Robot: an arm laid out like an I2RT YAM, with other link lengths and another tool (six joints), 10 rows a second.
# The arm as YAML. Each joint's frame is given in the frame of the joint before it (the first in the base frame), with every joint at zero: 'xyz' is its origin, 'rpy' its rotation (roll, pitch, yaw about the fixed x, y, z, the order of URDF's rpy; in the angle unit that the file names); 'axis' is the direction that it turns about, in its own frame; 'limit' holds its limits. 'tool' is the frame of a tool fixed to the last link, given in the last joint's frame.
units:
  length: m
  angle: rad
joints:
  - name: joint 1
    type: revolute
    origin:
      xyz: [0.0, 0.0, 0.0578]
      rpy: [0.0, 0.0, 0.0]
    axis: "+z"
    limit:
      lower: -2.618
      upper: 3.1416
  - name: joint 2
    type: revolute
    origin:
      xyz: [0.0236, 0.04, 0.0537]
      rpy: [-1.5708, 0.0, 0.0]
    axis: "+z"
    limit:
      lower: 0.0
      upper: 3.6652
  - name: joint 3
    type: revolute
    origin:
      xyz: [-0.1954, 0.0, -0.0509]
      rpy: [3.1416, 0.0, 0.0]
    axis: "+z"
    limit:
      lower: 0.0
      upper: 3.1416
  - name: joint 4
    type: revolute
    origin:
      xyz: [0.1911, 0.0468, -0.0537]
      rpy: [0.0, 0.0, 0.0]
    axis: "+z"
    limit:
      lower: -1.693
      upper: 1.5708
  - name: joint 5
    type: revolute
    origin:
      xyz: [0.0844, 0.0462, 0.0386]
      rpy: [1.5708, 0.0, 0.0]
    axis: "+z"
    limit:
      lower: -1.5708
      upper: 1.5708
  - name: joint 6
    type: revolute
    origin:
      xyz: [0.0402, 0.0, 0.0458]
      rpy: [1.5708, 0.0, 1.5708]
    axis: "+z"
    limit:
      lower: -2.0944
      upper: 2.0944
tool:
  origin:
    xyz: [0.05, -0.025, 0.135]
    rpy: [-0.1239, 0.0, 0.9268]
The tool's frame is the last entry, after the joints.
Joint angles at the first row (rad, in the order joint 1, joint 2, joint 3, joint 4, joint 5, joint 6):
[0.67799 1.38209 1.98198 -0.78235 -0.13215 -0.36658]
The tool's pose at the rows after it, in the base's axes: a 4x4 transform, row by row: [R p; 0 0 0 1], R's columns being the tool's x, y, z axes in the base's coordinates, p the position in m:
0.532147, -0.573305, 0.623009, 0.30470; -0.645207, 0.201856, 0.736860, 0.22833; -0.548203, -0.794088, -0.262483, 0.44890; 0, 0, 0, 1
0.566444, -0.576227, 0.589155, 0.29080; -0.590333, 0.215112, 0.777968, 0.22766; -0.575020, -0.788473, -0.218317, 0.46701; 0, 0, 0, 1
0.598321, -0.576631, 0.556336, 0.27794; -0.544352, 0.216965, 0.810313, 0.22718; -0.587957, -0.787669, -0.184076, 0.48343; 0, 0, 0, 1
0.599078, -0.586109, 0.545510, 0.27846; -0.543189, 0.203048, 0.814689, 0.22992; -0.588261, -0.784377, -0.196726, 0.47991; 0, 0, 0, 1
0.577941, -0.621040, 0.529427, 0.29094; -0.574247, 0.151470, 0.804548, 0.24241; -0.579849, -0.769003, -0.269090, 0.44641; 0, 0, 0, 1
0.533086, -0.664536, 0.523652, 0.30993; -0.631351, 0.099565, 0.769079, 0.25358; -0.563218, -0.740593, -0.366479, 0.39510; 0, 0, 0, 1
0.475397, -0.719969, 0.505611, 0.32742; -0.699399, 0.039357, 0.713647, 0.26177; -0.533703, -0.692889, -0.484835, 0.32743; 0, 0, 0, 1
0.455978, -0.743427, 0.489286, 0.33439; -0.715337, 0.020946, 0.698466, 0.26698; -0.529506, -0.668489, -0.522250, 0.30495; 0, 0, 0, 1
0.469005, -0.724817, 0.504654, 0.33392; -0.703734, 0.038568, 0.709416, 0.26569; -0.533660, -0.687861, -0.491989, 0.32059; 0, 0, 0, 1
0.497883, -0.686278, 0.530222, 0.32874; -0.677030, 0.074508, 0.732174, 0.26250; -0.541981, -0.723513, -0.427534, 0.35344; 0, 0, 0, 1
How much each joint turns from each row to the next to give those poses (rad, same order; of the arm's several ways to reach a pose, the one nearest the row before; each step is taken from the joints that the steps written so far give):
[-0.00151 -0.01064 0.00146 0.00611 0.01253 0.00905]
[-0.00001 -0.00927 0.05660 -0.02289 -0.05191 0.02761]
[0.00000 0.00457 0.07360 -0.03526 -0.04608 0.01538]
[-0.00152 0.00767 0.00485 -0.01081 -0.01250 -0.00295]
[0.00155 -0.00457 -0.12086 0.03971 -0.00299 -0.02142]
[-0.00003 -0.00154 -0.17634 0.07050 0.02275 -0.02305]
[0.00003 0.01222 -0.19924 0.07983 0.03078 -0.02303]
[-0.00001 0.03213 -0.03589 0.02314 0.00166 -0.00004]
[-0.00154 -0.00443 0.03196 0.00002 -0.00005 0.00152]
[0.00303 -0.01534 0.06579 -0.00606 0.00154 0.00615]

